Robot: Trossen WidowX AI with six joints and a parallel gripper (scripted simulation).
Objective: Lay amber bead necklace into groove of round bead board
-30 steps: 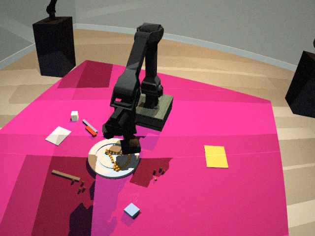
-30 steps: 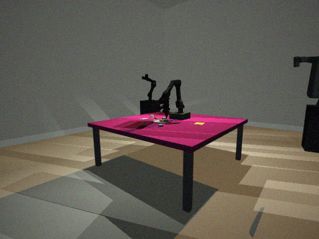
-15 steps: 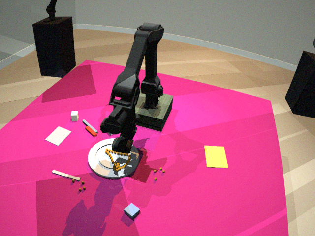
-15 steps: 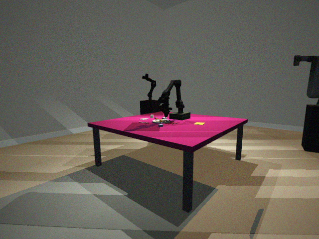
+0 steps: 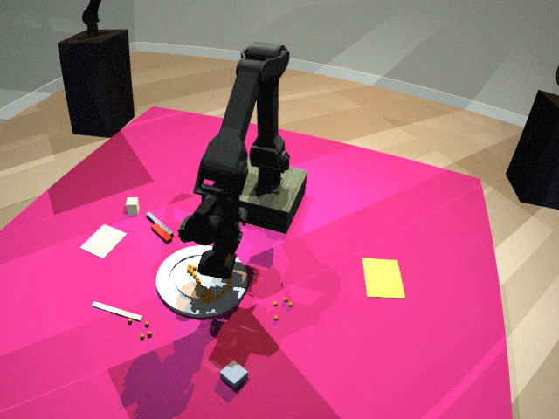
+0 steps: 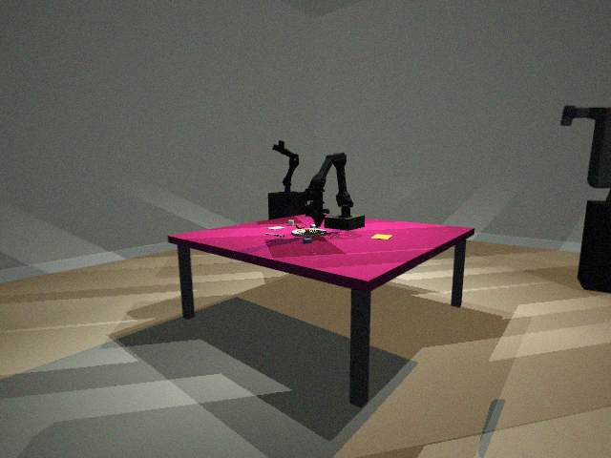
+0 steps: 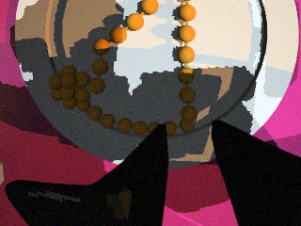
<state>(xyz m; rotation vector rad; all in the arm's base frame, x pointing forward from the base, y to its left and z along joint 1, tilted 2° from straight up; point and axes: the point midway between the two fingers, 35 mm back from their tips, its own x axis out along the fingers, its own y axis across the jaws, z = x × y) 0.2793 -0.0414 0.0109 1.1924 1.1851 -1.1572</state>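
My gripper tip is now 20 mm short of the round bead board, 50 mm to the left of it and 30 mm above it. The rest, counted from my gripper tip: white block: 140 mm behind, 100 mm to the right, 20 mm below; then blue block: 230 mm ahead, 70 mm to the left, 30 mm below; then red-handled tool: 120 mm behind, 200 mm to the right, 30 mm below.
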